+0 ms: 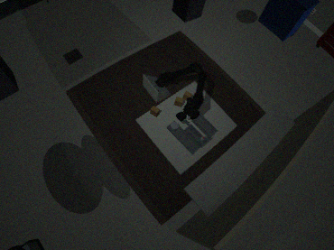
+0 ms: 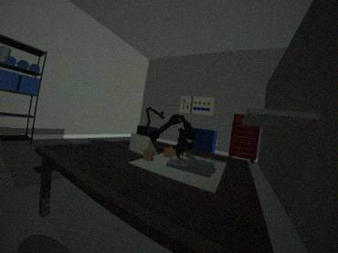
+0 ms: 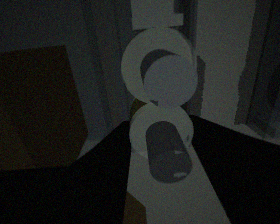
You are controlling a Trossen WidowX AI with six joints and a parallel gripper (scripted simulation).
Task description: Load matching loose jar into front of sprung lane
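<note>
Now: gripper tip 15 cm short of the grey lane fixture, 1 cm to the left of it and 1 cm above it. Also, from my gripper tip: pale pusher plate: 15 cm ahead, 1 cm to the right, 2 cm above.
</note>
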